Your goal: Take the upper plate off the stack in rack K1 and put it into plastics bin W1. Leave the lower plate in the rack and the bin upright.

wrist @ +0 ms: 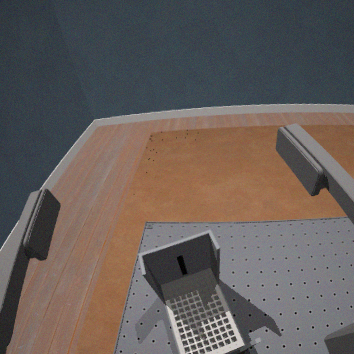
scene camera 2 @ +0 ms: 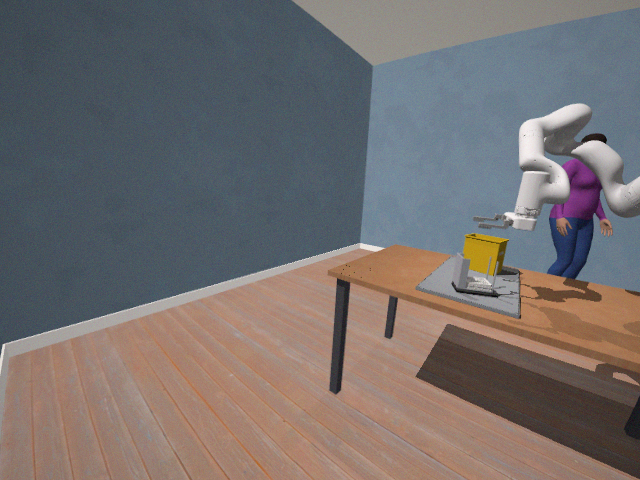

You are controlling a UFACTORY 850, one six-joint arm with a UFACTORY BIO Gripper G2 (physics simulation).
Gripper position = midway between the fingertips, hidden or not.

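Observation:
The gripper (scene camera 2: 475, 221) is visible, and there is another sight of the gripper (wrist: 160, 166). The scene also shows a yellow plastics bin W1 (scene camera 2: 477, 247). In the wrist view, the yellow plastics bin W1 is out of frame.

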